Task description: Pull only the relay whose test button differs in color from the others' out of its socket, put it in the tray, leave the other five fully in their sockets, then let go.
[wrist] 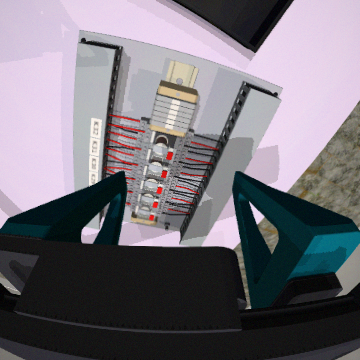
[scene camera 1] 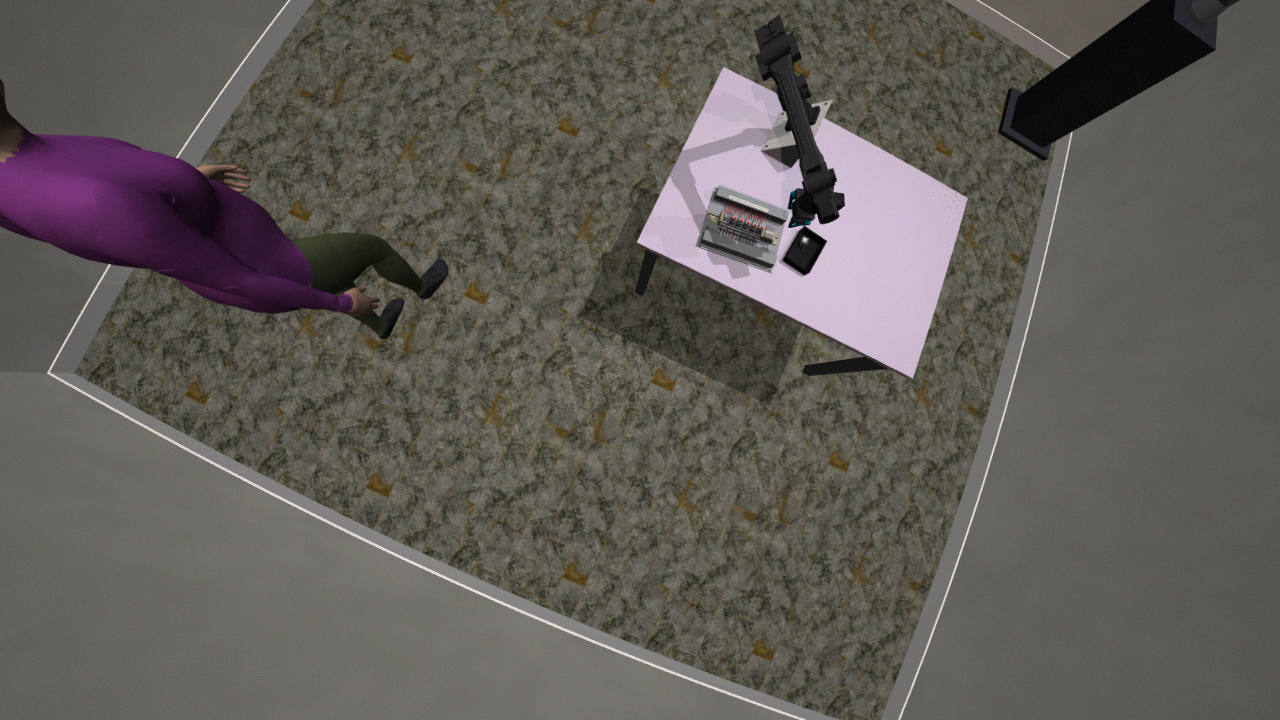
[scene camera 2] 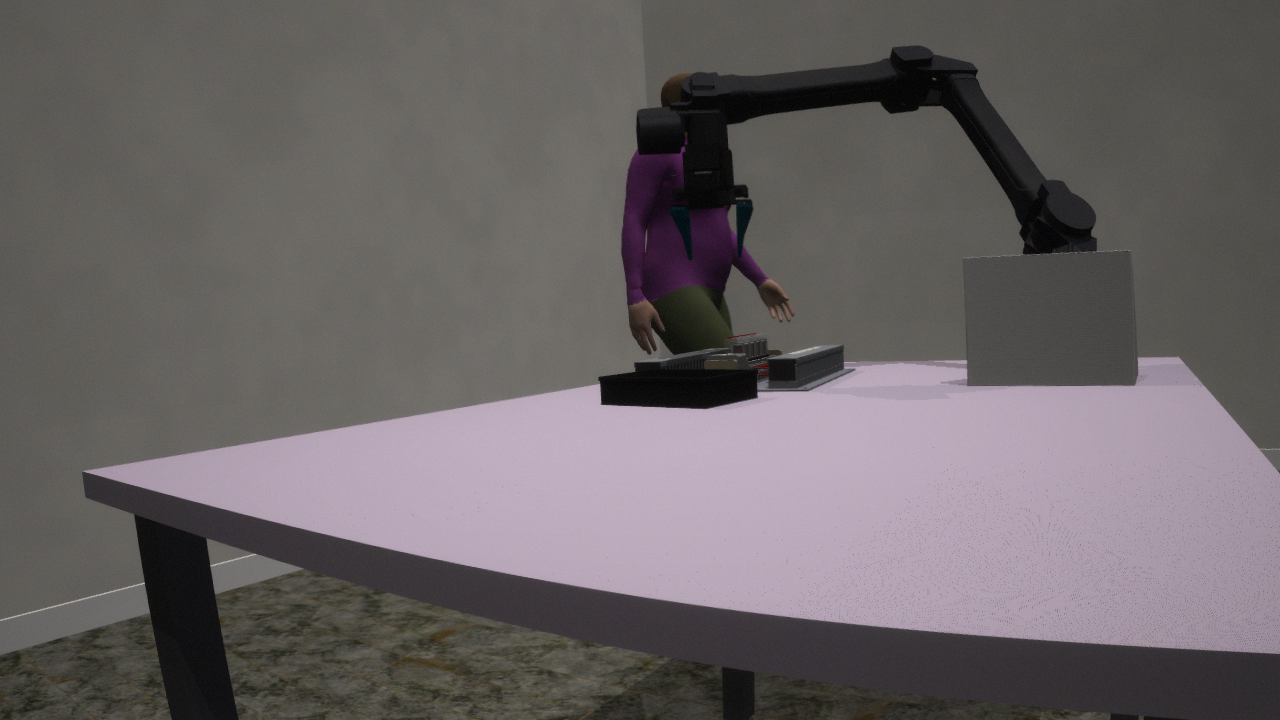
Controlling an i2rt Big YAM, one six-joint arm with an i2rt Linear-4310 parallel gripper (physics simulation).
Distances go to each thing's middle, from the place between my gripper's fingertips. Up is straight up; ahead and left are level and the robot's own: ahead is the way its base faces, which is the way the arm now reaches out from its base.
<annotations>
I see the grey panel (wrist: 142, 65) 180 mm below my hand, 110 mm to the right of it and 10 mm ahead of it.
</annotations>
